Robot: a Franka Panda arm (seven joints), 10 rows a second.
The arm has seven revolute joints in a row. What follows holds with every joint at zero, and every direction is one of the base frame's. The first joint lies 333 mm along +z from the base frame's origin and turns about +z. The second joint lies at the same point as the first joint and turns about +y. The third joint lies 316 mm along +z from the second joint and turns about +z. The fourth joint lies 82.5 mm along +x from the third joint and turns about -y. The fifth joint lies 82.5 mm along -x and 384 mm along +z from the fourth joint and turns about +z. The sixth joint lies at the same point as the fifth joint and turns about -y. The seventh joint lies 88 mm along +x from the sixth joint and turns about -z. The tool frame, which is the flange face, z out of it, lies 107 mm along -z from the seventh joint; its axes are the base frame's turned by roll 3.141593, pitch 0 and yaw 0 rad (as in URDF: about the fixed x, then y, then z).
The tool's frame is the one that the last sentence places.
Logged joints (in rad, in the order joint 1, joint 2, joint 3, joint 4, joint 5, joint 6, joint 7), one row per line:
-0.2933 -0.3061 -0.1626 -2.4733 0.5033 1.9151 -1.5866
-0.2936 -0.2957 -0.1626 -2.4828 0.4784 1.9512 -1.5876
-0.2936 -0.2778 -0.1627 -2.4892 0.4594 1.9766 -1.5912
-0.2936 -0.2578 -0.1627 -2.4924 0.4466 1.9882 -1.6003
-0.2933 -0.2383 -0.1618 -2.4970 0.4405 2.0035 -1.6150
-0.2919 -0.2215 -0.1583 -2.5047 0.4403 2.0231 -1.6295
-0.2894 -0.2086 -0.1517 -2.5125 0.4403 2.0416 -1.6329
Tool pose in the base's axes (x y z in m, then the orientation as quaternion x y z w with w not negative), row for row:
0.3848 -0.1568 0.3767 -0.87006 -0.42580 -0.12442 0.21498
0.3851 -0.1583 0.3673 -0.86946 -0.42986 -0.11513 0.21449
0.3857 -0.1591 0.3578 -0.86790 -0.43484 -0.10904 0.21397
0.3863 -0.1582 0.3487 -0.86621 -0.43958 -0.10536 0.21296
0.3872 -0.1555 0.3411 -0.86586 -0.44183 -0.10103 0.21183
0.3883 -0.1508 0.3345 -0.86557 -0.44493 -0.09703 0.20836
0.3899 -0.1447 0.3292 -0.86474 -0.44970 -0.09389 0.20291
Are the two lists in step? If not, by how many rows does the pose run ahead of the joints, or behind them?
The pose runs 2 rows ahead of the joints: the pose in row i belongs to the joints in row i + 2.
